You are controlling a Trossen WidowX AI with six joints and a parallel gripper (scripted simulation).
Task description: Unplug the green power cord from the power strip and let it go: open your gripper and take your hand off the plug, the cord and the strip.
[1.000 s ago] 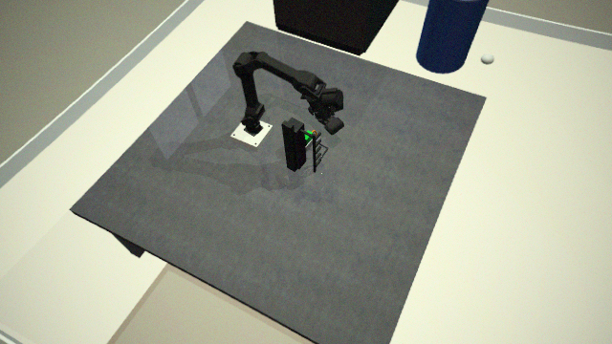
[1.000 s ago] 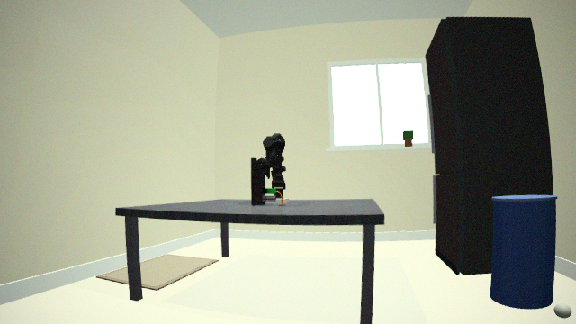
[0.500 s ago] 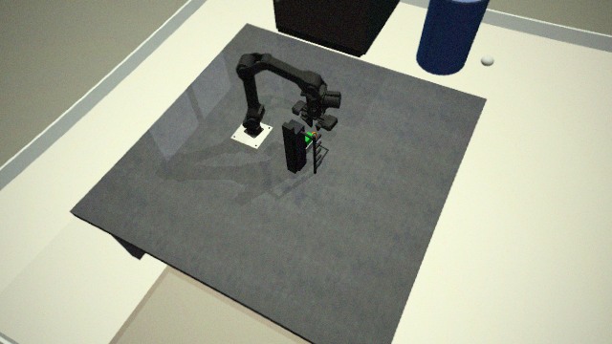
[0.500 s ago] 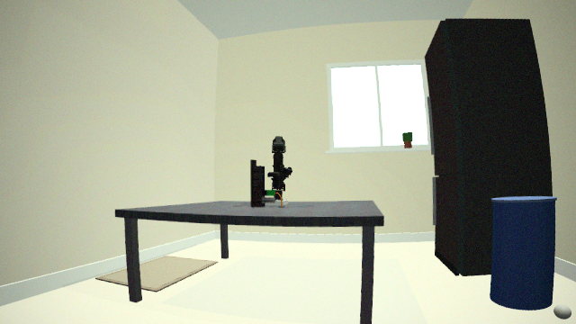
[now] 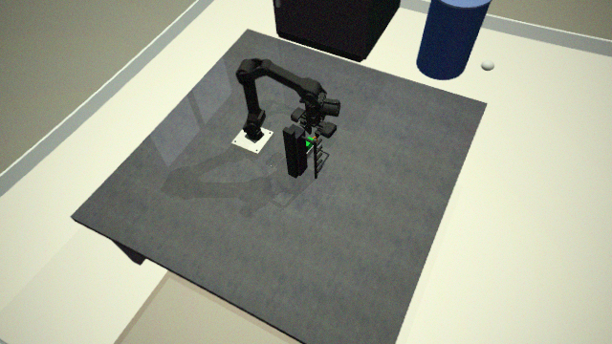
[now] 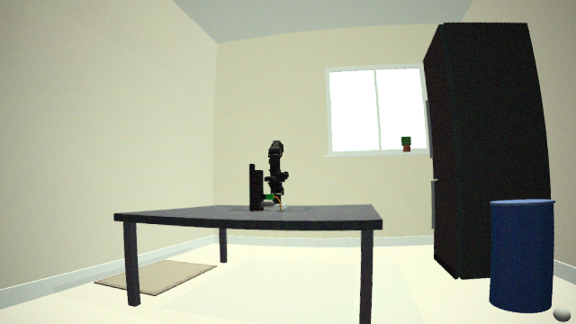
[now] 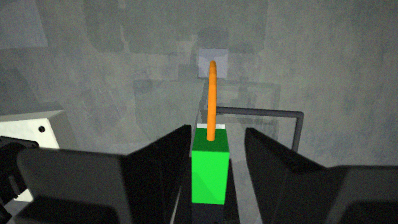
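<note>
My gripper tip is now 60 mm to the left of the green plug and 10 mm above it.
</note>
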